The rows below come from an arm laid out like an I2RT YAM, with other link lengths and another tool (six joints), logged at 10 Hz.
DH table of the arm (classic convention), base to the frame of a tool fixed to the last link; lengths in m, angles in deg. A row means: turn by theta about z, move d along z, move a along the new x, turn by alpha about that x. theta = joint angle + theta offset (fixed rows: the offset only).
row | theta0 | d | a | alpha
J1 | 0 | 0.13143 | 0.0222 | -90
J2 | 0 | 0 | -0.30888 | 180
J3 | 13.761 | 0 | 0.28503 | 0
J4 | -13.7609 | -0.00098 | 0.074 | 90
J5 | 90 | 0.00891 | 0 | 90
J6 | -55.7 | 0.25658 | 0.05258 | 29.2
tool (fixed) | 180 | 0.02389 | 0 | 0
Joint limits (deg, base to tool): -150..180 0..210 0..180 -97..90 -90..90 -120..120
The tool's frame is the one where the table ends.
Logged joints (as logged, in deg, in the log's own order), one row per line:
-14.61, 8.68, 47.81, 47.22, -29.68, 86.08
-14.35, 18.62, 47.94, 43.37, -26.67, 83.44
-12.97, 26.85, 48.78, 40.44, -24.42, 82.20
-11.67, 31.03, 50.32, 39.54, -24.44, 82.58
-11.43, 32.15, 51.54, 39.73, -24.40, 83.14
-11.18, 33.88, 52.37, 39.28, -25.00, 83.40
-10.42, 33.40, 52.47, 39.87, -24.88, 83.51
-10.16, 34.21, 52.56, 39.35, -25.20, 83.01
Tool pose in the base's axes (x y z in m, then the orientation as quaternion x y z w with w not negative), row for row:
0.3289, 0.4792, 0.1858, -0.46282, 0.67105, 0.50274, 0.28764
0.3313, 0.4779, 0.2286, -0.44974, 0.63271, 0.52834, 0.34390
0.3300, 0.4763, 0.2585, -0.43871, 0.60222, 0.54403, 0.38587
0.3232, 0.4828, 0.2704, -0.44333, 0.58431, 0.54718, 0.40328
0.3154, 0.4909, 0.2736, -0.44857, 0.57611, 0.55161, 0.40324
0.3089, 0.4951, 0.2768, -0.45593, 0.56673, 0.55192, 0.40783
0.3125, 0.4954, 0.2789, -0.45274, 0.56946, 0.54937, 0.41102
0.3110, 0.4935, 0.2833, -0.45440, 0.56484, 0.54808, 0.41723
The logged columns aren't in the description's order. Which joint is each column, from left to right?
Columns, left to right: J5, J4, J1, J3, J6, J2.
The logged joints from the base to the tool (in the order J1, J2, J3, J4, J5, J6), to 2 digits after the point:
47.81, 86.08, 47.22, 8.68, -14.61, -29.68
47.94, 83.44, 43.37, 18.62, -14.35, -26.67
48.78, 82.20, 40.44, 26.85, -12.97, -24.42
50.32, 82.58, 39.54, 31.03, -11.67, -24.44
51.54, 83.14, 39.73, 32.15, -11.43, -24.40
52.37, 83.40, 39.28, 33.88, -11.18, -25.00
52.47, 83.51, 39.87, 33.40, -10.42, -24.88
52.56, 83.01, 39.35, 34.21, -10.16, -25.20

